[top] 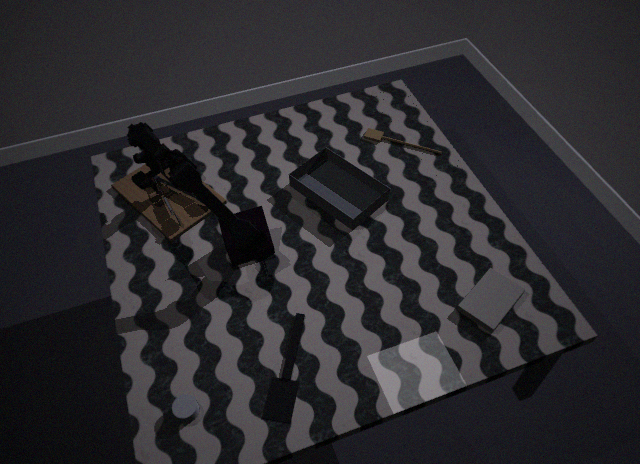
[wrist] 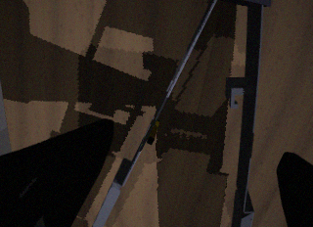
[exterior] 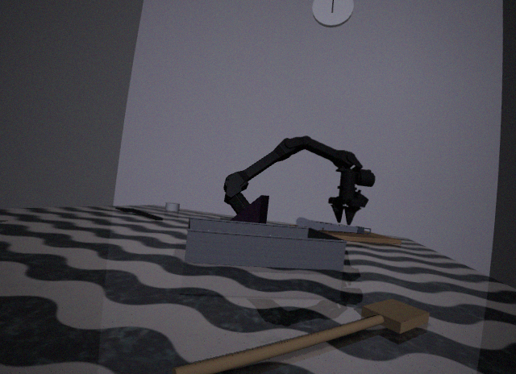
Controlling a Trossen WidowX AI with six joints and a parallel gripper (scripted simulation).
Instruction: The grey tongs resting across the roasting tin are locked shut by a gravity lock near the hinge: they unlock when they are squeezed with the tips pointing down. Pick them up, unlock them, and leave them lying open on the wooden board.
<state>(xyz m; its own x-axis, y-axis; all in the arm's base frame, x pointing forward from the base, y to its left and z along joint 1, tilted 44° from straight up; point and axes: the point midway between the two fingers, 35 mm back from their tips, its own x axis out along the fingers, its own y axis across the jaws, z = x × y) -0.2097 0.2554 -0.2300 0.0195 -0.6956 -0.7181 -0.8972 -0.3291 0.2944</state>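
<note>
The yellow lock piece lies 2 cm below my gripper tip, 2 cm behind it and 1 cm to the right of it. Also, from my gripper tip: grey roasting tin (57 cm ahead, 21 cm to the right, 2 cm below); then wooden board (4 cm below); then dark spatula (78 cm to the right, 19 cm ahead, 4 cm below).
</note>
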